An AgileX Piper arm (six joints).
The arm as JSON. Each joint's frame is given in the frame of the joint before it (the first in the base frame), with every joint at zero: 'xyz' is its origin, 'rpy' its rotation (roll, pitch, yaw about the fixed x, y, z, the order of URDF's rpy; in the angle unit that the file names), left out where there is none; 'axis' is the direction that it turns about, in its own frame. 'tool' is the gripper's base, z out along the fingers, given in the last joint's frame.
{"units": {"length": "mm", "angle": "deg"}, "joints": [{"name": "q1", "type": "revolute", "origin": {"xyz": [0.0, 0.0, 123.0]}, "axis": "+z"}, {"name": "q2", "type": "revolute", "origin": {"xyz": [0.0, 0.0, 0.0]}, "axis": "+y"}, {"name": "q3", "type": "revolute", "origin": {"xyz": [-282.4, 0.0, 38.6]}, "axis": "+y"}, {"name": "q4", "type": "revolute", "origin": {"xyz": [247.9, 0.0, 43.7]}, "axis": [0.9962, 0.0, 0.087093]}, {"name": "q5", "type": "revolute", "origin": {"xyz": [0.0, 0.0, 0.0]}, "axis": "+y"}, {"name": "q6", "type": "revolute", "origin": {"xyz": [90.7, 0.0, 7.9]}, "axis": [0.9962, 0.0, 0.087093]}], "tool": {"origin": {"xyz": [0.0, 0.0, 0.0], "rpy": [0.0, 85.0, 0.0]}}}
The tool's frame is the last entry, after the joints.
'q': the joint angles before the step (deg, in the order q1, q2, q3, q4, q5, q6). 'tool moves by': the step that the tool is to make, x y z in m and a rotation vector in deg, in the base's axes. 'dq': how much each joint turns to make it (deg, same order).
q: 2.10 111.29 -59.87 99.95 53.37 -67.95
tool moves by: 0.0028 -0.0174 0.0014 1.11 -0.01 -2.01
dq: -2.87 0.01 -0.01 -0.02 1.38 0.27
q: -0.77 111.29 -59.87 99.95 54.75 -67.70
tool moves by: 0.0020 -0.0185 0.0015 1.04 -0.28 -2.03
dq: -3.04 0.01 0.00 -0.01 1.47 0.01
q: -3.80 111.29 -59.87 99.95 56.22 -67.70
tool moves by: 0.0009 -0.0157 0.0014 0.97 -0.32 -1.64
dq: -2.59 0.02 0.00 0.00 1.39 -0.01
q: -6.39 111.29 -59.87 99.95 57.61 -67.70
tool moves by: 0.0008 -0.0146 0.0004 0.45 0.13 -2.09
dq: -2.27 0.01 0.00 0.00 0.40 0.30
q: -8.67 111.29 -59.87 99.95 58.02 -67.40
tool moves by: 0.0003 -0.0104 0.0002 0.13 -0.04 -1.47
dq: -1.61 0.01 -0.01 -0.02 0.19 0.03
